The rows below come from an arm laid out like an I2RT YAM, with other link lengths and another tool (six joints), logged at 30 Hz.
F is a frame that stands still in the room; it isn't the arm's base.
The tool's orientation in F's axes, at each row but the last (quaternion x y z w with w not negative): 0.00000 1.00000 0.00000 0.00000; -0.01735 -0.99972 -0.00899 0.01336; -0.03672 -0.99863 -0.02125 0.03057; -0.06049 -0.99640 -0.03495 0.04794
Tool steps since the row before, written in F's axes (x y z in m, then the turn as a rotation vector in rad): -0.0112 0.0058 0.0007 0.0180 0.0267 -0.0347; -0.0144 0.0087 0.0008 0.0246 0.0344 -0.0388; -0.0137 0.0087 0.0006 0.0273 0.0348 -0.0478; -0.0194 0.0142 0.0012 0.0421 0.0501 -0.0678
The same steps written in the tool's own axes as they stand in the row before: 0.0112 0.0058 -0.0007 -0.0180 0.0267 0.0347; 0.0147 0.0082 -0.0003 -0.0244 0.0346 0.0388; 0.0143 0.0077 0.0006 -0.0277 0.0348 0.0476; 0.0210 0.0117 0.0017 -0.0425 0.0505 0.0673
